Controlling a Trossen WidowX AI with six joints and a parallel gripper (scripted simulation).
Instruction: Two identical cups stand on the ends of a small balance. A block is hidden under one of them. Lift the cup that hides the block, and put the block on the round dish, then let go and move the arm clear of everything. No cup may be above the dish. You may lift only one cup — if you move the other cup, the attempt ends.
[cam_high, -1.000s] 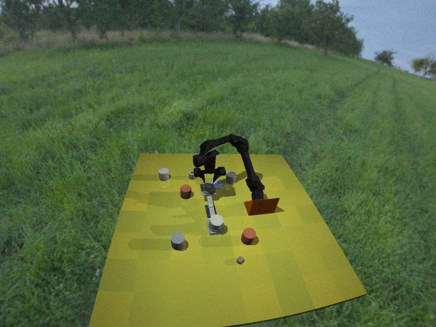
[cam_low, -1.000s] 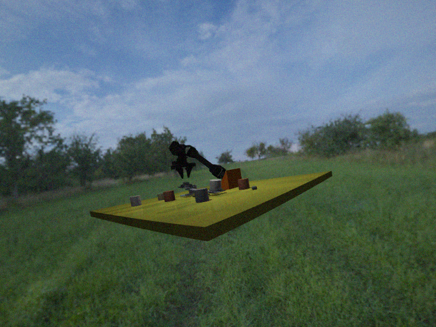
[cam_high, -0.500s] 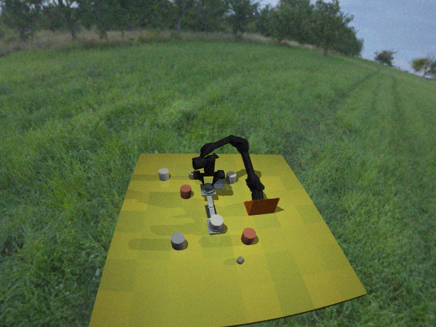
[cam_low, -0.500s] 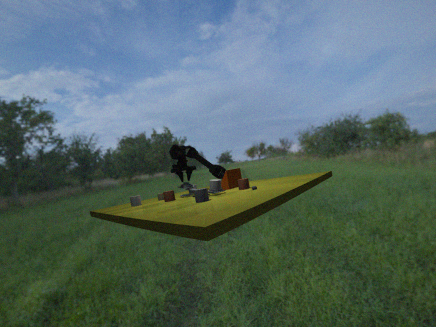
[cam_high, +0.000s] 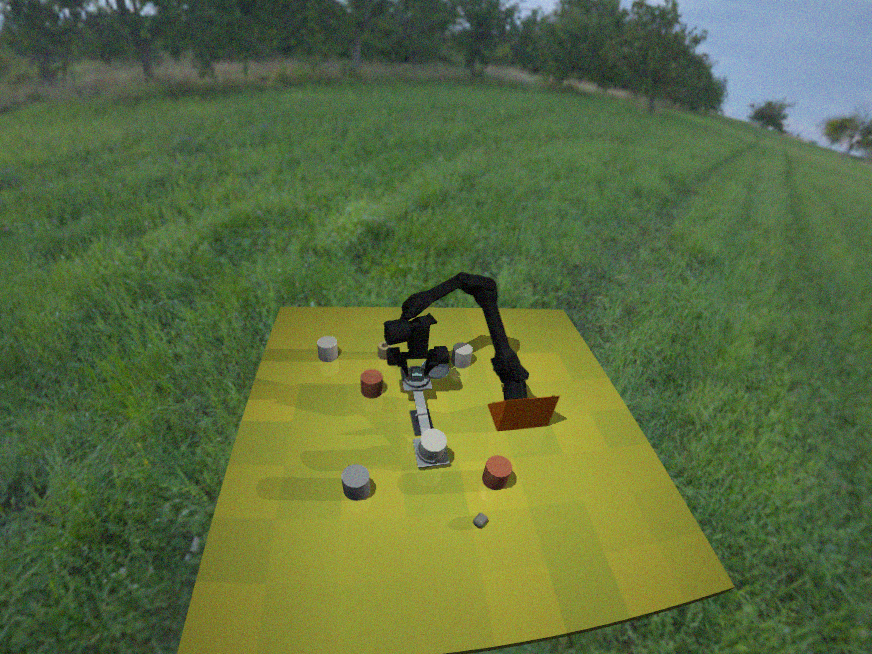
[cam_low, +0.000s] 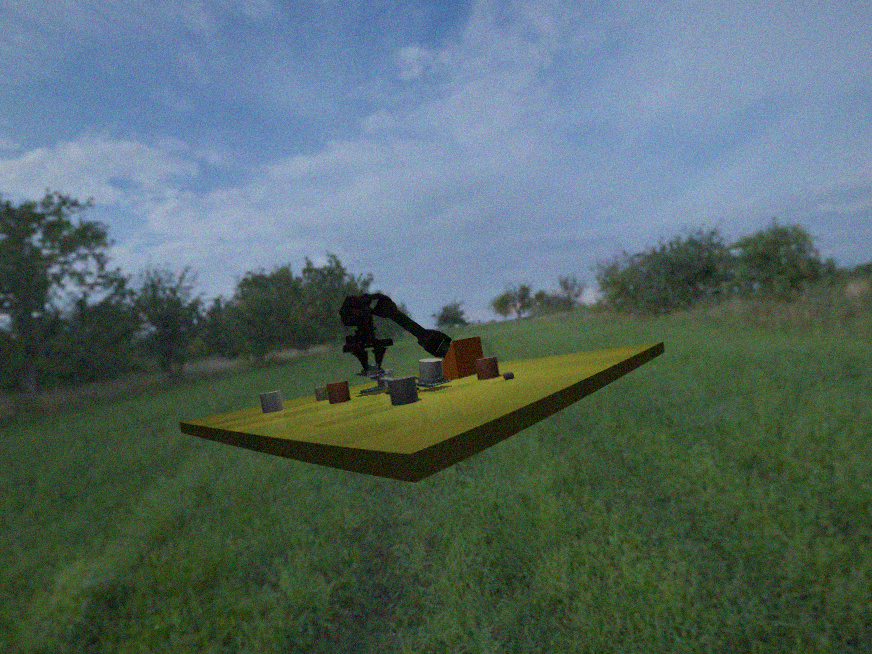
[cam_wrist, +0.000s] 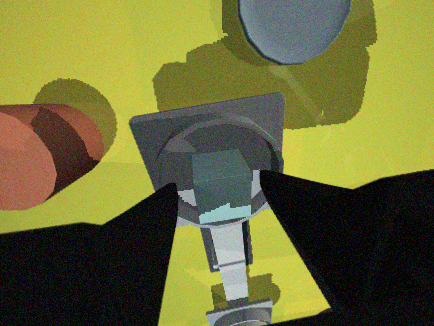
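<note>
Right now the pale blue round dish is 11 cm to the right of my gripper tip, 10 cm behind it and 8 cm below it. The rest, counted from my gripper tip: tan spool (21 cm to the right, 7 cm ahead, 6 cm below); small balance (12 cm to the left, 6 cm below, 1 cm ahead); pale teal block (right at my gripper tip).
</note>
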